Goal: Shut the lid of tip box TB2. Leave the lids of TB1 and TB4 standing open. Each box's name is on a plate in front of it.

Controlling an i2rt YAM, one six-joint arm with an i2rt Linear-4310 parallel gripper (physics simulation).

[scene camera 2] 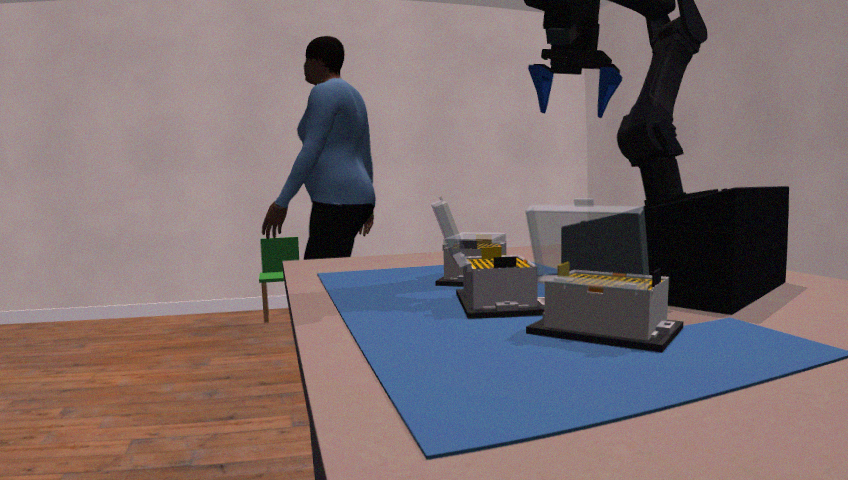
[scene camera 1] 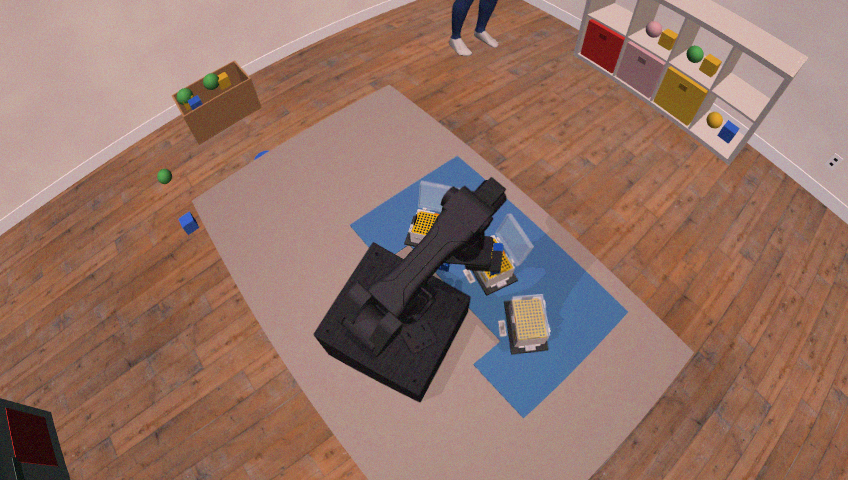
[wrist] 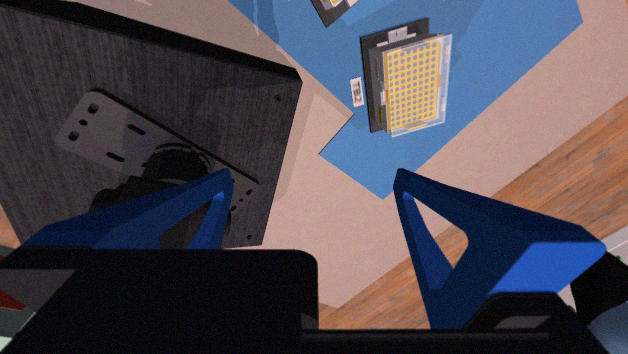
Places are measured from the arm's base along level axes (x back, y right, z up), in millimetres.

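Where they show: gripper, fingertip midpoint: (scene camera 2: pixel 570 115) (scene camera 1: pixel 470 270) (wrist: pixel 313 177); arm's base, link origin: (scene camera 2: pixel 667 207) (wrist: pixel 179 165).
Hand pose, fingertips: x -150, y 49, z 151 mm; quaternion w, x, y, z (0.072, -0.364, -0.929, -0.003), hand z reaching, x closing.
Observation:
Each offset is from my fingertips to the top centre of the thing. "*": to the spot under its first point. Level surfaces: height alone.
TB2 {dy +115, dx -120, dz -200 mm} (scene camera 1: pixel 528 321) (scene camera 2: pixel 601 309) (wrist: pixel 412 85) is the pale box nearest scene camera 2; its nameplate {* dy +88, dx -71, dz -276 mm} (wrist: pixel 356 92) reads TB2. Its clear lid {* dy -322, dx -133, dz -162 mm} (scene camera 2: pixel 586 237) stands steeply raised on the nameplate side, and the yellow tips show through it from above. The middle box, TB4 {dy -89, dx -142, dz -212 mm} (scene camera 1: pixel 496 273) (scene camera 2: pixel 499 291), has its clear lid (scene camera 1: pixel 516 239) standing open. The far box, TB1 (scene camera 1: pixel 424 224) (scene camera 2: pixel 454 273), has its lid {* dy -329, dx -117, dz -176 mm} (scene camera 1: pixel 433 195) open too. My gripper (scene camera 1: pixel 471 256) (scene camera 2: pixel 571 114) (wrist: pixel 313 177) is wide open and empty, high above the boxes and touching none.
The boxes stand on a blue mat {dz -278 mm} (scene camera 1: pixel 577 321) (scene camera 2: pixel 452 392) (wrist: pixel 382 172) on the table {dz -281 mm} (scene camera 1: pixel 297 237) (scene camera 2: pixel 315 333). The black robot base (scene camera 1: pixel 380 350) (scene camera 2: pixel 726 249) (wrist: pixel 200 90) stands beside the mat. A person (scene camera 1: pixel 474 26) (scene camera 2: pixel 336 142) is beyond the table.

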